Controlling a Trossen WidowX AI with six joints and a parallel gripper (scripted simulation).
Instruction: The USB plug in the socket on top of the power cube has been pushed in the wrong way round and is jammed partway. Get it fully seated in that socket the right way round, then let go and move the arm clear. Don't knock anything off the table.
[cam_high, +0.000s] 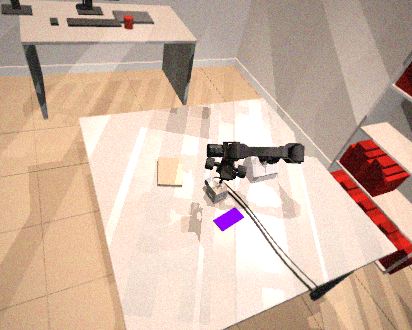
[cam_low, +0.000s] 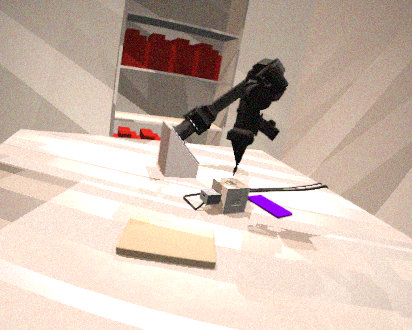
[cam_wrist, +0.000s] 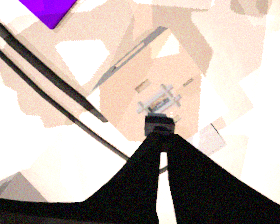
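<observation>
Right now my gripper tip is 20 mm above the USB plug. Also, from my gripper tip: purple card 140 mm to the left, 130 mm below; then tan board 220 mm to the right, 170 mm ahead, 130 mm below; then USB socket 70 mm below, 10 mm to the right.
</observation>
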